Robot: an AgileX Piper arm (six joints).
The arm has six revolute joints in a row. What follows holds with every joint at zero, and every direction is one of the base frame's. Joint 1 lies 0.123 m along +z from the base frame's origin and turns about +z. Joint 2 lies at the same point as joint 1 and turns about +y. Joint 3 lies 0.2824 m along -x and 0.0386 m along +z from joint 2 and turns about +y. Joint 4 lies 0.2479 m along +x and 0.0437 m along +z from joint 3 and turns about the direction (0.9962, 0, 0.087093). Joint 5 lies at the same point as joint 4 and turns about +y. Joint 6 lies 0.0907 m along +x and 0.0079 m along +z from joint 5 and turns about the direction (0.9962, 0, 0.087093). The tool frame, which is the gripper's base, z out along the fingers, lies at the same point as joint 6; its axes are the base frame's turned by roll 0, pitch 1.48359 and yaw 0 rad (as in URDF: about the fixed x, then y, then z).
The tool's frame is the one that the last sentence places.
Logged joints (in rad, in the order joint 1, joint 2, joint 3, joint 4, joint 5, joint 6), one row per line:
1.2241, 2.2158, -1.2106, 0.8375, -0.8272, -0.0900
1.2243, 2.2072, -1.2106, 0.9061, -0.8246, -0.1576
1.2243, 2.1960, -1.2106, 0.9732, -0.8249, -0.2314
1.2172, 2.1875, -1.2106, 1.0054, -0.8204, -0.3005
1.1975, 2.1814, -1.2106, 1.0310, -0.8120, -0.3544
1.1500, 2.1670, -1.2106, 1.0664, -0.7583, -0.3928
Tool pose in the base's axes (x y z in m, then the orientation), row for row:
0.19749, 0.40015, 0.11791, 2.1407, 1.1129, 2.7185
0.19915, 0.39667, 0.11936, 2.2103, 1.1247, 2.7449
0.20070, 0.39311, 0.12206, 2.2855, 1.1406, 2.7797
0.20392, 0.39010, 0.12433, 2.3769, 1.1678, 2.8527
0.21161, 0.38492, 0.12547, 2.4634, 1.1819, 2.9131
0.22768, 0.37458, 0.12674, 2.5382, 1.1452, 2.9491
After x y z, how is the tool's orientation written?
As angles about the fixed x, y, z axes (roll, pitch, yaw), in radians.
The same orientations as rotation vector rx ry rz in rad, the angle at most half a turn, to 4 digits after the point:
-0.2173, 1.8590, 0.7160
-0.2037, 1.8723, 0.6616
-0.1959, 1.8817, 0.6053
-0.2180, 1.8825, 0.5546
-0.2242, 1.8888, 0.5070
-0.1977, 1.9365, 0.4730

